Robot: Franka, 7 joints.
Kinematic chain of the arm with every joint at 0, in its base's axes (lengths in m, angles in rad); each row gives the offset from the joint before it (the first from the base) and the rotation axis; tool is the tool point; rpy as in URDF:
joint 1: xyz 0 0 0.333 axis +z
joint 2: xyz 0 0 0 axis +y
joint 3: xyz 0 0 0.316 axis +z
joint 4: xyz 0.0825 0 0 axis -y
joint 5: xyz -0.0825 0 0.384 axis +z
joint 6: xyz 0 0 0 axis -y
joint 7: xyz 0.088 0 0 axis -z
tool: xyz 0 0 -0.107 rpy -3.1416 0 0
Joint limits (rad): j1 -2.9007..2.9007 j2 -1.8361..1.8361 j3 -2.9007..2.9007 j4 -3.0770..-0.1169 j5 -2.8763..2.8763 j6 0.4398..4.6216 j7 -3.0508..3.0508
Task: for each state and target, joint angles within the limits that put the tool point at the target. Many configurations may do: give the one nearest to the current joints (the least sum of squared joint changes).
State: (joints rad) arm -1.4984 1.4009 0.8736 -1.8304 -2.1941 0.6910 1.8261
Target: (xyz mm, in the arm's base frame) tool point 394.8 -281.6 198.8
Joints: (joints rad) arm -1.4459 1.1260 1.1849 -2.2075 -2.0855 0.4398 1.8261
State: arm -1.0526 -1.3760 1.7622 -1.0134 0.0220 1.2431 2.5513
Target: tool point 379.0 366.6 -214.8
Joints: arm -1.7517 -1.8361 2.4840 -1.0701 0.1441 1.8368 2.5513
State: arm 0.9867 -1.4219 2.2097 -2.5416 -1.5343 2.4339 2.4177
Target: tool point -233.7 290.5 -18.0
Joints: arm 0.7358 -1.6530 2.3243 -2.3509 -1.5333 2.4661 2.4177
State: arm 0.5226 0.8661 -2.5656 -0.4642 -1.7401 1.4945 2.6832
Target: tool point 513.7 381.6 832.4
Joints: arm 0.6019 1.1155 -2.5946 -0.3222 -1.7840 1.5393 2.6832
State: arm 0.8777 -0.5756 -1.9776 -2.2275 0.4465 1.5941 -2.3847
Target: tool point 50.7 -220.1 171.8
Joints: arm 0.6167 -0.4616 -2.3059 -2.6820 0.2524 1.4176 -2.3847
